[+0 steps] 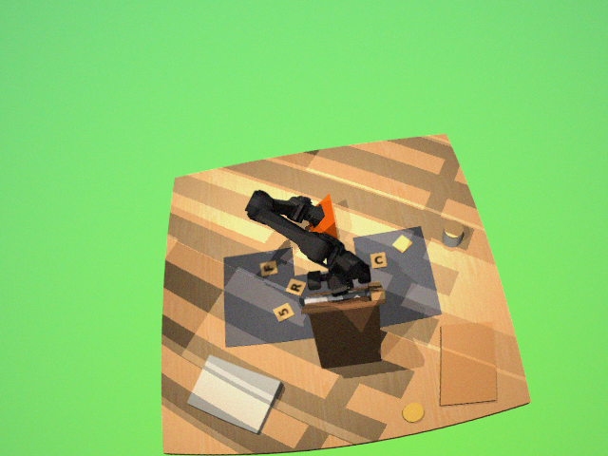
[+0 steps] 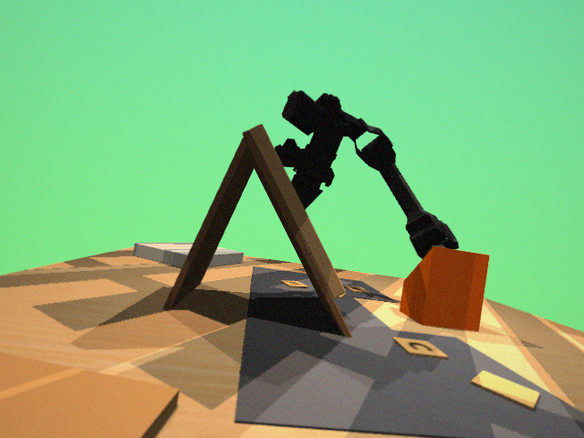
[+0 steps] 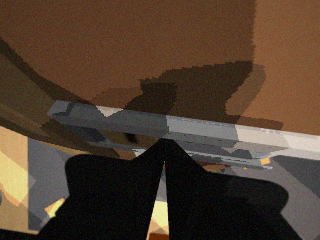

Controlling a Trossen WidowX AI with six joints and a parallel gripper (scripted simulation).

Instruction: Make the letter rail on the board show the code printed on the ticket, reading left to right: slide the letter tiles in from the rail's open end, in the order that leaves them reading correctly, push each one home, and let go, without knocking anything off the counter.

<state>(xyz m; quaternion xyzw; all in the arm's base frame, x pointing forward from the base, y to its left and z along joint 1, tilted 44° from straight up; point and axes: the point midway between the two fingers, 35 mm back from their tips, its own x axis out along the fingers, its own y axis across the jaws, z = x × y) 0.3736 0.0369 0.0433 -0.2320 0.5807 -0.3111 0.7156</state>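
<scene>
My gripper tip is 50 mm past the white ticket, 10 mm to the right of it and 80 mm above it. Round my gripper tip: dark mat 170 mm behind, 20 mm to the right, 170 mm below; flat tan slab 320 mm ahead, 360 mm to the left, 160 mm below.
</scene>
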